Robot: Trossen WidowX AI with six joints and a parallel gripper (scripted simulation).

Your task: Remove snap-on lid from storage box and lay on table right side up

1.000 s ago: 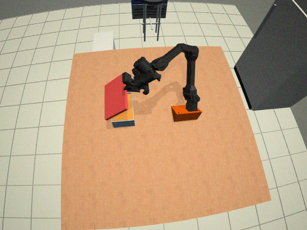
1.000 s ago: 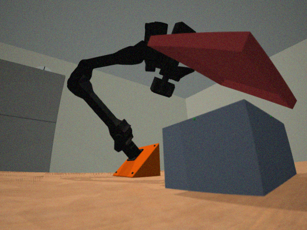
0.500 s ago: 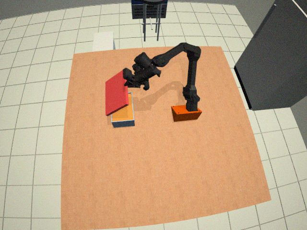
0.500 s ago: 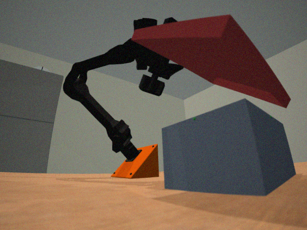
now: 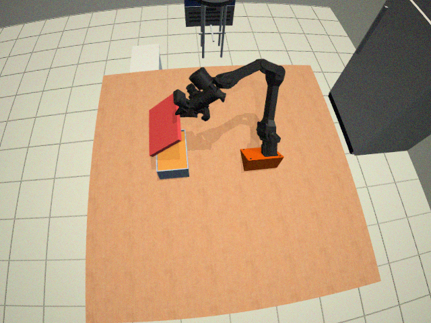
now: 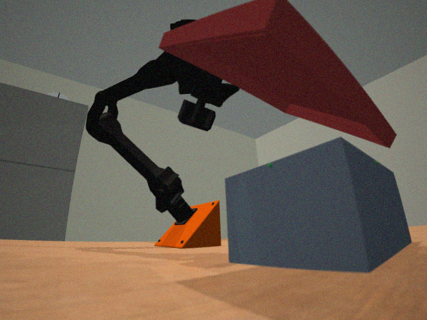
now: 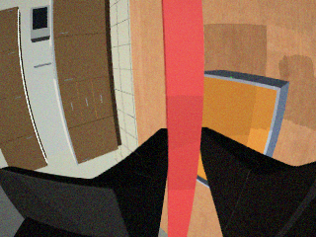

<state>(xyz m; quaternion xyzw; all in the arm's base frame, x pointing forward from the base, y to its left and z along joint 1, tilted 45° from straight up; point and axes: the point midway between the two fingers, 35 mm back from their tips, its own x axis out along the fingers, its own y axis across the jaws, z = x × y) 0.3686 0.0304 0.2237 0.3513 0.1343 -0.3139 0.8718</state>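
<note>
The red lid is 7 cm ahead of my gripper tip and 5 cm below it. Round my gripper tip: blue storage box (4 cm ahead, 8 cm to the left, 18 cm below).
</note>
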